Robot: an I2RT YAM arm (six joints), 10 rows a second.
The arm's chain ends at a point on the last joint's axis. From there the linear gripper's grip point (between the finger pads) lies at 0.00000 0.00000 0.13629 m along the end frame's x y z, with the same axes.
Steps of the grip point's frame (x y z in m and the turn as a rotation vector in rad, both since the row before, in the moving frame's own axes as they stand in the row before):
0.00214, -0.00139, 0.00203, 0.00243, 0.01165, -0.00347
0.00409, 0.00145, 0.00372, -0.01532, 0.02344, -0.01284
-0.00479, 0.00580, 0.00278, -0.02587, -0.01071, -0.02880
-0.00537, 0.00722, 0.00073, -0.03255, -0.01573, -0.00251
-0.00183, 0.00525, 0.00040, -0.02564, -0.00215, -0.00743
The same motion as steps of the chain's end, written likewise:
0.00055, -0.00106, 0.00204, 0.00243, 0.01165, -0.00347
0.00088, -0.00062, 0.00377, -0.01532, 0.02344, -0.01284
-0.00338, 0.00225, 0.00283, -0.02587, -0.01071, -0.02880
-0.00323, 0.00278, 0.00082, -0.03255, -0.01573, -0.00251
-0.00155, 0.00175, 0.00045, -0.02564, -0.00215, -0.00743

